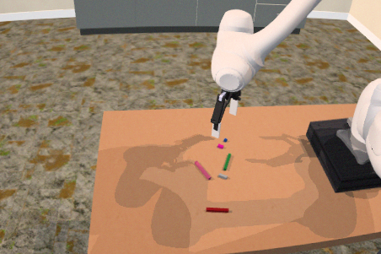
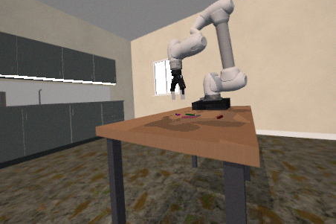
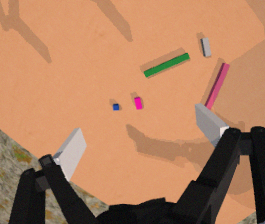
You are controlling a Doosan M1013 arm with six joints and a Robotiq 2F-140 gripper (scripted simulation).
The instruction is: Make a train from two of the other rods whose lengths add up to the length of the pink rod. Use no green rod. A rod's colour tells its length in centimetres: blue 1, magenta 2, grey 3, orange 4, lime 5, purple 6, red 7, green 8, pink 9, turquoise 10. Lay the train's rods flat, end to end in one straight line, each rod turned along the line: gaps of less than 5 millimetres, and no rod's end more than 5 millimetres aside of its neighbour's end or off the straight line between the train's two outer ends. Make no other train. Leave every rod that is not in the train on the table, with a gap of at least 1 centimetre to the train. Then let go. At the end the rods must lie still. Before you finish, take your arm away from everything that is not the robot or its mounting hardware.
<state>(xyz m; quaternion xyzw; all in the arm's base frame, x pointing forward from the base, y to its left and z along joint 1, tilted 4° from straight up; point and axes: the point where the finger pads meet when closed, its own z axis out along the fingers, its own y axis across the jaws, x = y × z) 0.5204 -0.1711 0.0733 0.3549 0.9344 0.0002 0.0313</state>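
Now: hand 90 mm short of the red rod, 280 mm to the right of it and 120 mm above it. The rest, counted from my hand: blue rod 30 mm behind, 30 mm to the right, 120 mm below; green rod 80 mm to the left, 120 mm below; magenta rod 120 mm below.
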